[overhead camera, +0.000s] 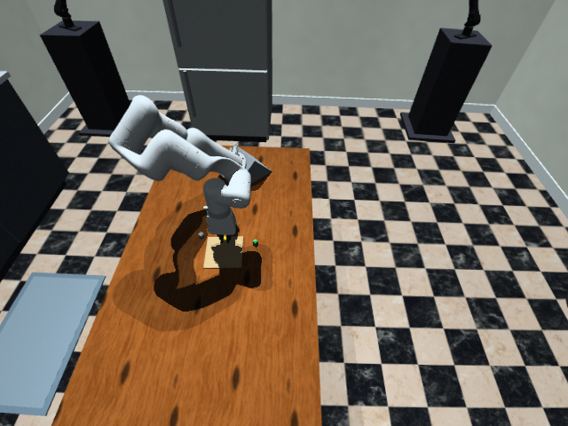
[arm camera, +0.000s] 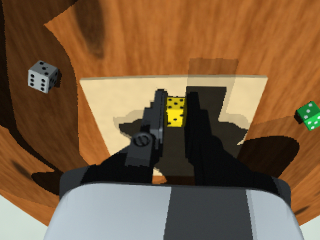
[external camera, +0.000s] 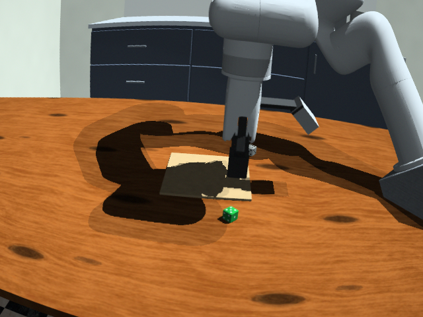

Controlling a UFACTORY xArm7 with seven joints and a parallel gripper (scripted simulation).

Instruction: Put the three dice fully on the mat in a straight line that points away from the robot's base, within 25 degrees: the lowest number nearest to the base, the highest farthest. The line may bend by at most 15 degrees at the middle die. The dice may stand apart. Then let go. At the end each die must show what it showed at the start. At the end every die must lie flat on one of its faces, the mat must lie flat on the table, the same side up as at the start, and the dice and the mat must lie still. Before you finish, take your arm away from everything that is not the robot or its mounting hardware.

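The yellow die lies 1 cm below my hand. From my hand the other things lie so: white die 2 cm behind, 10 cm to the right, 2 cm below; then tan mat 5 cm ahead, 3 cm below; then green die 12 cm to the left, 2 cm below.
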